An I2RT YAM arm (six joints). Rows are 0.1 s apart.
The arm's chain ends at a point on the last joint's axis. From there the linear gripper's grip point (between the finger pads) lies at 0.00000 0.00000 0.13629 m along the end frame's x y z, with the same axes.
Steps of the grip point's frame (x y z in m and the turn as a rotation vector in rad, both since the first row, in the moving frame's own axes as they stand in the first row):
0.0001, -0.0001, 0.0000, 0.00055, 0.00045, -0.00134
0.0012, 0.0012, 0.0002, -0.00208, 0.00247, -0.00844
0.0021, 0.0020, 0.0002, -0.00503, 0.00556, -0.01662
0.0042, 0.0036, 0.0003, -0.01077, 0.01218, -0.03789
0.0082, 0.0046, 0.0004, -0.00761, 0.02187, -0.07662
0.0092, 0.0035, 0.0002, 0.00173, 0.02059, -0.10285
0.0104, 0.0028, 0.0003, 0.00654, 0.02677, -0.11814
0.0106, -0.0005, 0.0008, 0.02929, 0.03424, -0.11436
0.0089, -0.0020, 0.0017, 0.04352, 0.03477, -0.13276
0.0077, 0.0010, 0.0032, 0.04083, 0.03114, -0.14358
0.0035, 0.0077, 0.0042, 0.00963, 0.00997, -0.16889
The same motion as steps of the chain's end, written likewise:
0.0000, 0.0000, 0.0000, 0.00055, 0.00045, -0.00134
0.0009, 0.0009, 0.0002, -0.00208, 0.00247, -0.00844
0.0013, 0.0013, 0.0002, -0.00503, 0.00556, -0.01662
0.0025, 0.0022, 0.0003, -0.01077, 0.01218, -0.03789
0.0052, 0.0037, 0.0004, -0.00761, 0.02187, -0.07662
0.0064, 0.0039, 0.0002, 0.00173, 0.02059, -0.10285
0.0068, 0.0039, 0.0004, 0.00654, 0.02677, -0.11814
0.0062, 0.0037, 0.0009, 0.02929, 0.03424, -0.11436
0.0046, 0.0042, 0.0019, 0.04352, 0.03477, -0.13276
0.0039, 0.0068, 0.0034, 0.04083, 0.03114, -0.14358
0.0023, 0.0091, 0.0042, 0.00963, 0.00997, -0.16889

